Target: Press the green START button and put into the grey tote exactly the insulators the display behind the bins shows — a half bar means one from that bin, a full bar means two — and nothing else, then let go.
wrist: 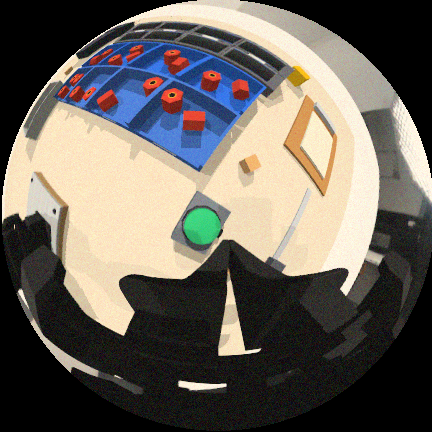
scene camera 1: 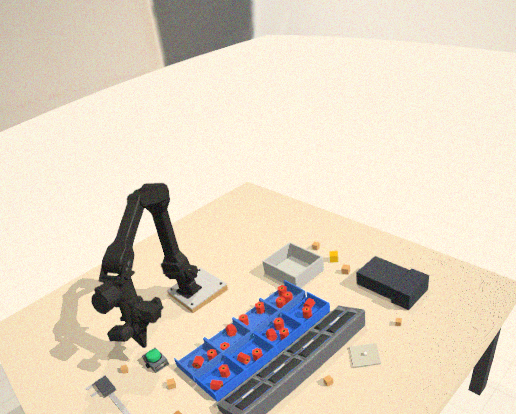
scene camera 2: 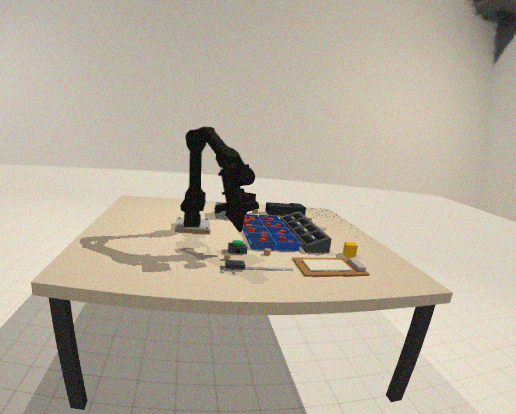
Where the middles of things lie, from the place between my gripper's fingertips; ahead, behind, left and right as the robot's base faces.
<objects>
I see the dark display (wrist: 280, 75) 33 cm ahead of my hand, 24 cm to the left of it and 5 cm below it. The rest, counted from my hand: black box (scene camera 1: 404, 287) (38 cm ahead, 64 cm to the left, 5 cm below); grey tote (scene camera 1: 297, 265) (6 cm ahead, 55 cm to the left, 5 cm below).
</objects>
